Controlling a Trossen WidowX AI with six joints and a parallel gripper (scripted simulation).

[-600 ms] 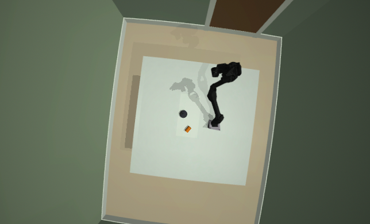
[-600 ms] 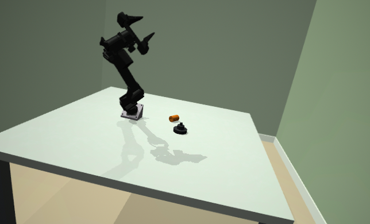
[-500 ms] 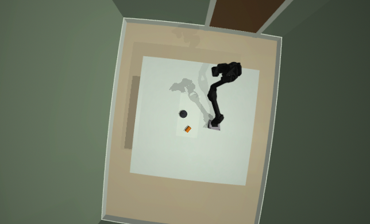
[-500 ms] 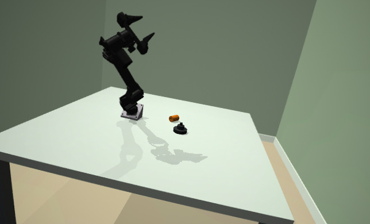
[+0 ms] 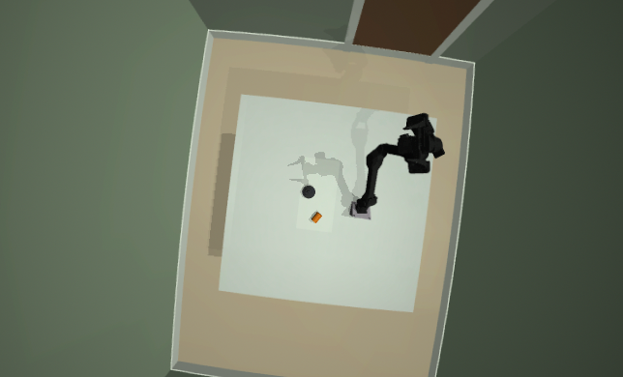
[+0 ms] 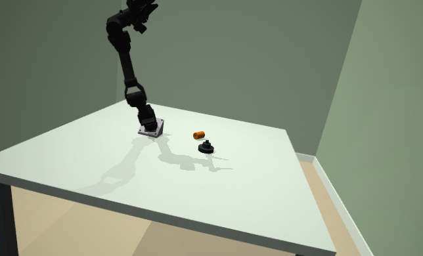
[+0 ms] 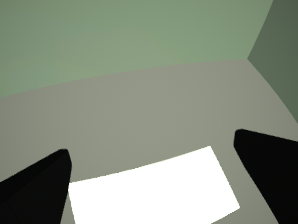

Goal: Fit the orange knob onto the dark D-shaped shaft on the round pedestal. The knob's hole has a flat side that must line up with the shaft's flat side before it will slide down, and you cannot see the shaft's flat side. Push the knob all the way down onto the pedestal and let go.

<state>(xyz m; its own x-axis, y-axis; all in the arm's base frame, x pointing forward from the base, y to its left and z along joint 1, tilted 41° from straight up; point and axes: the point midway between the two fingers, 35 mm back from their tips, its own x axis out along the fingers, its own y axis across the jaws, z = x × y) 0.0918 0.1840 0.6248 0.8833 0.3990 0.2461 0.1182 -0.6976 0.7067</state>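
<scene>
The orange knob lies 240 mm ahead of my gripper tip, 320 mm to the left of it and 650 mm below it. The rest, counted from my gripper tip: round dark pedestal (290 mm ahead, 160 mm to the left, 640 mm below).
</scene>
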